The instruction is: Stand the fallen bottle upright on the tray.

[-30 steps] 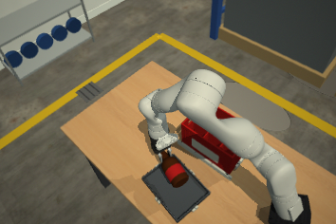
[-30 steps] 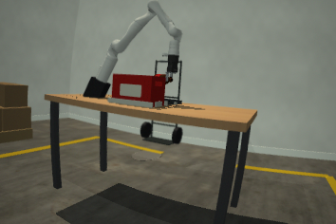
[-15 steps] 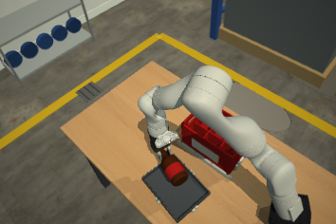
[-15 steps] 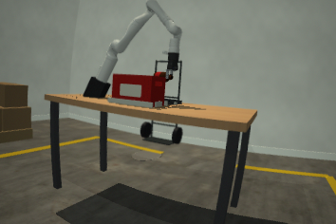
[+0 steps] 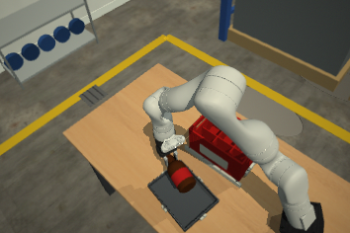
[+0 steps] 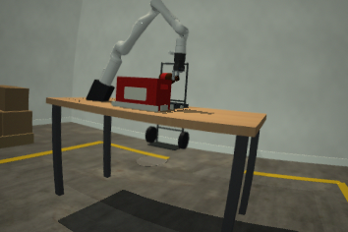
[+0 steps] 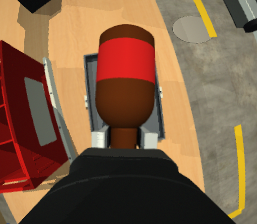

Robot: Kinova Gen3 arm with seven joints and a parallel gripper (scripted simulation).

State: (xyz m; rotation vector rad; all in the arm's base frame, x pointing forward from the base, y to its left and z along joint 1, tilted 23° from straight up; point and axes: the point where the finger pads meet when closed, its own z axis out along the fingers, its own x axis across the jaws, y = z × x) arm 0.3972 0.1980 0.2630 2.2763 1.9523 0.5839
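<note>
The bottle is 50 mm behind my hand, 10 mm to the left of it and 10 mm below it. The rest, counted from my hand: tray 70 mm behind, 190 mm below; then red crate 30 mm behind, 280 mm to the right, 110 mm below.
</note>
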